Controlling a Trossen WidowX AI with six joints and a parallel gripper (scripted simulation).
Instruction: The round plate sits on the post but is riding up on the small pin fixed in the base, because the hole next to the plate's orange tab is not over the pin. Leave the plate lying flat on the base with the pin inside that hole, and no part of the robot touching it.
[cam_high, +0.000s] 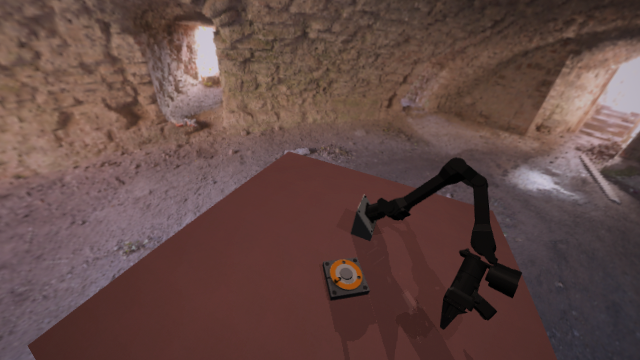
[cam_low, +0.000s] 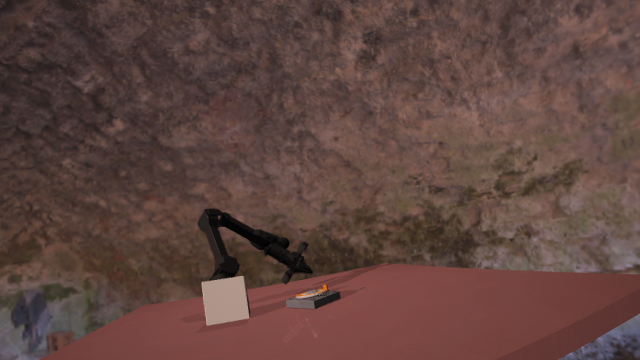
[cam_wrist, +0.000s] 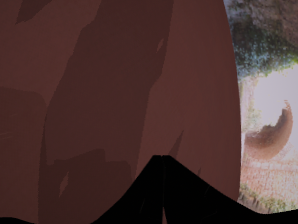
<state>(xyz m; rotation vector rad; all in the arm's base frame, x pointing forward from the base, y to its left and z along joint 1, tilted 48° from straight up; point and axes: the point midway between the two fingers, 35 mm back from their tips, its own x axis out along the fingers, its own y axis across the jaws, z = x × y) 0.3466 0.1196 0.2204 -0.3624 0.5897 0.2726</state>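
My gripper tip is 28 cm to the left of the round plate, 8 cm past it and 3 cm above it. Also, from my gripper tip: square base 27 cm to the right, 10 cm behind, 4 cm below.
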